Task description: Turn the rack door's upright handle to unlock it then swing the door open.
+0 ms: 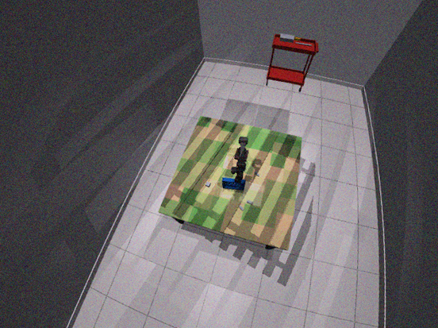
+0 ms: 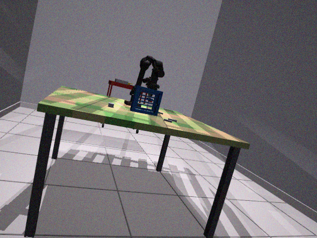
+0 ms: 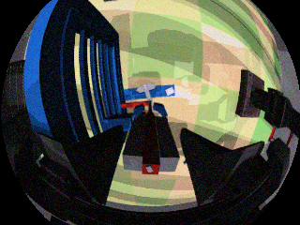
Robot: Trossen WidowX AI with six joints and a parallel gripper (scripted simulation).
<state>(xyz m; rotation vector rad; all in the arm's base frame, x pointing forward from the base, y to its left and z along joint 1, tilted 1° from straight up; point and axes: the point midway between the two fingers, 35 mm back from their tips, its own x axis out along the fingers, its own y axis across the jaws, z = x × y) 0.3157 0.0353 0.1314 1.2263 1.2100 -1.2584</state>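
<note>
My gripper tip is 10 mm to the left of the upright handle and 20 mm above it.
</note>
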